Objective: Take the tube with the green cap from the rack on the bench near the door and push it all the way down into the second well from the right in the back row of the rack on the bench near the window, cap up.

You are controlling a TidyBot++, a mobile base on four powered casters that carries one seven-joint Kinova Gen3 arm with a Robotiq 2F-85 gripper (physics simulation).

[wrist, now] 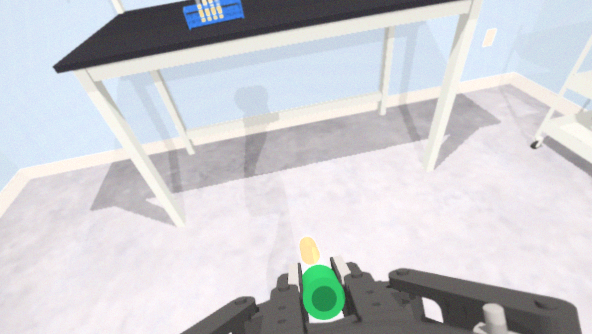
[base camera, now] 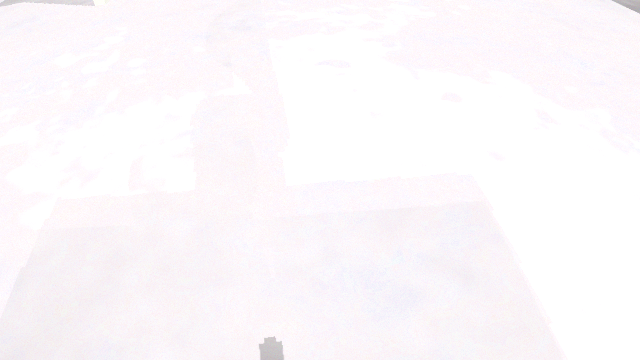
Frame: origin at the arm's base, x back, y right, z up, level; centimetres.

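Seen in the pictures: gripper, fingertip midpoint: [wrist: 317,276].
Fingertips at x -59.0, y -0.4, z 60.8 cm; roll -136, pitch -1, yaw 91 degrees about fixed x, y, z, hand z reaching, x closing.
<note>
Offsets run from my fingertips to a thing's top centre. "spot": to the spot under its first point. Level surfaces: height alone.
My gripper [wrist: 317,276] is shut on the tube with the green cap [wrist: 323,295] at the bottom of the wrist view. The cap faces the camera, and the tube's amber lower end {spot: dx -1.7, dy -0.3, dz +0.0 cm} [wrist: 309,251] shows beyond the fingertips. The held tube is over the floor, apart from the bench. A blue rack {spot: dx -105.3, dy -28.4, dz -7.6 cm} [wrist: 193,21] with several pale wells or tubes in it stands on a black-topped bench {dz -9.1 cm} [wrist: 310,15] at the top of the wrist view; its upper part is cut off by the frame edge. Neither rack nor gripper shows in the base camera.
The bench has pale legs [wrist: 131,150] [wrist: 451,90], with a low rear bar between the back ones. A white cart [wrist: 570,135] on casters stands at the right in the wrist view. A pale blue wall is behind the bench. The base camera shows overexposed floor {dz -100.5 cm} [base camera: 300,280] with shadows.
</note>
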